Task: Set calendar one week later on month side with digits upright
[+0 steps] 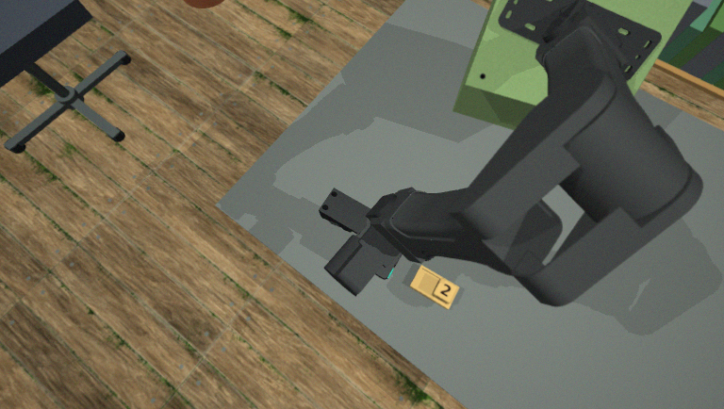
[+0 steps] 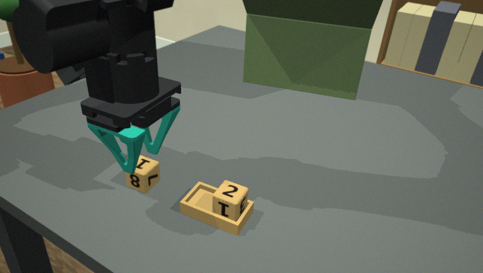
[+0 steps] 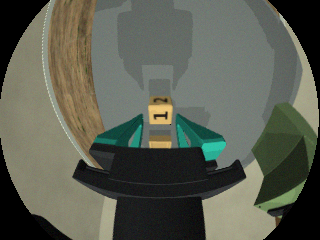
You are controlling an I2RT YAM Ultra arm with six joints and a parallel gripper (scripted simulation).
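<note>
Right now the tray is 11 cm to the left of my hand, 3 cm below it and 1 cm behind it.
</note>
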